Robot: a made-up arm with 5 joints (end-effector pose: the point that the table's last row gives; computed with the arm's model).
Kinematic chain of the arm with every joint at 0, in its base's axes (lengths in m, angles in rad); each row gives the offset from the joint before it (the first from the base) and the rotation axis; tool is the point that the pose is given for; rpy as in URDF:
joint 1: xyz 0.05 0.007 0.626 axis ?
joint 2: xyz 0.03 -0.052 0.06 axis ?
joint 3: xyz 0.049 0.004 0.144 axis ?
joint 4: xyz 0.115 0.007 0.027 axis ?
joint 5: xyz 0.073 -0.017 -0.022 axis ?
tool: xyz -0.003 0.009 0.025 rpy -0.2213 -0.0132 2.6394
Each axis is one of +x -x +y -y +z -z.
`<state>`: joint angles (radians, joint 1 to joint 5).
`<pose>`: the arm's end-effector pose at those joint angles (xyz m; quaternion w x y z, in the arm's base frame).
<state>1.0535 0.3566 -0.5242 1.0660 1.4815</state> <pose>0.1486 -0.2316 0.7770 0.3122 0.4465 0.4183 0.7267</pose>
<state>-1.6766 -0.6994 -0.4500 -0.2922 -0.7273</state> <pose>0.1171 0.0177 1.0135 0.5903 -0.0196 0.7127 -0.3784</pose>
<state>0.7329 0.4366 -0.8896 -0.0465 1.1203</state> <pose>0.2500 -0.2155 0.8870 0.5663 -0.2086 0.4628 0.6493</pose>
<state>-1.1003 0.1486 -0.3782 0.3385 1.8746</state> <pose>0.2057 0.2319 0.8282 0.2719 0.5251 -0.5196 -0.6167</pose>
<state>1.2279 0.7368 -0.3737 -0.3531 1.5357</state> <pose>0.1368 -0.3335 0.7133 0.5741 0.1908 0.5889 0.5359</pose>
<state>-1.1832 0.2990 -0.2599 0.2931 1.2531</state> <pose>0.1902 0.2673 0.7873 0.3901 0.2965 -0.4043 -0.7723</pose>
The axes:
joint 1: -z
joint 2: +y
joint 3: +y
joint 4: +y
joint 5: -x

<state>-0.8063 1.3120 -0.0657 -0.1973 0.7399</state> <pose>0.2622 0.1784 0.5096 0.2754 -0.2169 -0.4463 -0.8234</pose>
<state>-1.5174 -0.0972 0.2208 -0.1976 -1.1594</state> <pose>0.1407 0.2548 0.8481 0.3737 -0.4961 0.3920 -0.6787</pose>
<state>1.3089 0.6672 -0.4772 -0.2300 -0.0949</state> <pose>0.0898 -0.3400 0.7801 0.7764 -0.1194 -0.1089 0.6091</pose>
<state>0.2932 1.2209 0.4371 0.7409 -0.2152</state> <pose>0.1781 -0.0887 0.5219 0.3333 0.8961 0.0242 0.2922</pose>
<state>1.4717 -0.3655 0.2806 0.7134 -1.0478</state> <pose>-0.0058 -0.1917 0.8321 0.7659 -0.0677 -0.5833 0.2620</pose>
